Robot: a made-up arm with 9 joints. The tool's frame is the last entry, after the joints.
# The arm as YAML. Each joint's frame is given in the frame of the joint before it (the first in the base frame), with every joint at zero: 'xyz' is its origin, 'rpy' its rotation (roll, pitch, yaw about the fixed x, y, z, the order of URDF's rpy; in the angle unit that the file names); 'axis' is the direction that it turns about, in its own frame. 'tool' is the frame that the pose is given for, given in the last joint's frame.
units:
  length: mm
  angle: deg
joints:
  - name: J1
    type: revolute
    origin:
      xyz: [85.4, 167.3, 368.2]
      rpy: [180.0, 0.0, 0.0]
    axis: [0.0, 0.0, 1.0]
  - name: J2
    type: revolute
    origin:
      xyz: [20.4, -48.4, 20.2]
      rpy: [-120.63, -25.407, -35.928]
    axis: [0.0, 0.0, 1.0]
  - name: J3
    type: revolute
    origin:
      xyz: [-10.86, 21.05, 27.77]
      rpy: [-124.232, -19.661, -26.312]
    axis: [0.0, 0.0, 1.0]
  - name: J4
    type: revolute
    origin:
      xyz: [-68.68, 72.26, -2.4]
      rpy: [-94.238, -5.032, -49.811]
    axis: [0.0, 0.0, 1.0]
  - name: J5
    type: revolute
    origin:
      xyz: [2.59, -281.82, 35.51]
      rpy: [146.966, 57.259, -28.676]
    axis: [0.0, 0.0, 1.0]
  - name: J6
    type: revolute
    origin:
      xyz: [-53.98, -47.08, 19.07]
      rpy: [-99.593, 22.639, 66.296]
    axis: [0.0, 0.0, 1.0]
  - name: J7
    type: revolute
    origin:
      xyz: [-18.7, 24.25, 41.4]
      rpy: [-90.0, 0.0, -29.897]
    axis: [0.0, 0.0, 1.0]
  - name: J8
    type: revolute
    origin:
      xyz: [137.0, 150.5, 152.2]
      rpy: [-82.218, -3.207, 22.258]
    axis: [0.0, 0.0, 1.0]
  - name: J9
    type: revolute
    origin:
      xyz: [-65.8, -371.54, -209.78]
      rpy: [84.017, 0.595, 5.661]
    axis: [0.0, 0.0, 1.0]
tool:
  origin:
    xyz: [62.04, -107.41, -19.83]
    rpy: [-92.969, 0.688, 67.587]
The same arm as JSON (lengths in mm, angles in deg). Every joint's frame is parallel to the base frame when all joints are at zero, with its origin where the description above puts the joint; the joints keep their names.
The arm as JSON. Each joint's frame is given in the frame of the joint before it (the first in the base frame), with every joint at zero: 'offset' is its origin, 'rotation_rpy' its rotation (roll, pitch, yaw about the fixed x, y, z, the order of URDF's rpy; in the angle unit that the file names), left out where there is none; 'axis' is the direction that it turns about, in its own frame. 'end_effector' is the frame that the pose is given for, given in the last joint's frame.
{
  "length_unit": "mm",
  "angle_unit": "deg",
  "chain": [
    {
      "id": "J1",
      "offset": [
        85.4,
        167.3,
        368.2
      ],
      "axis": [
        0.0,
        0.0,
        -1.0
      ]
    },
    {
      "id": "J2",
      "offset": [
        20.4,
        48.4,
        -20.2
      ],
      "axis": [
        0.681912,
        -0.56851,
        0.460208
      ]
    },
    {
      "id": "J3",
      "offset": [
        11.0,
        -8.3,
        33.8
      ],
      "axis": [
        0.030901,
        0.998837,
        0.037001
      ]
    },
    {
      "id": "J4",
      "offset": [
        -96.6,
        1.5,
        -24.7
      ],
      "axis": [
        0.307391,
        -0.047999,
        -0.950372
      ]
    },
    {
      "id": "J5",
      "offset": [
        4.9,
        279.6,
        -49.9
      ],
      "axis": [
        -0.9808,
        0.1199,
        0.1538
      ]
    },
    {
      "id": "J6",
      "offset": [
        -31.6,
        -59.3,
        -31.3
      ],
      "axis": [
        0.0,
        0.0,
        -1.0
      ]
    },
    {
      "id": "J7",
      "offset": [
        11.7,
        -28.3,
        -41.4
      ],
      "axis": [
        1.0,
        0.0,
        0.0
      ]
    },
    {
      "id": "J8",
      "offset": [
        152.2,
        137.0,
        150.5
      ],
      "axis": [
        0.135199,
        -0.382298,
        0.914095
      ]
    },
    {
      "id": "J9",
      "offset": [
        335.5,
        19.4,
        -271.0
      ],
      "axis": [
        0.998585,
        0.051799,
        -0.012
      ]
    }
  ],
  "end_effector": {
    "offset": [
      -25.8,
      97.1,
      -75.4
    ],
    "rotation_rpy": [
      90.0,
      -90.0,
      0.0
    ]
  }
}

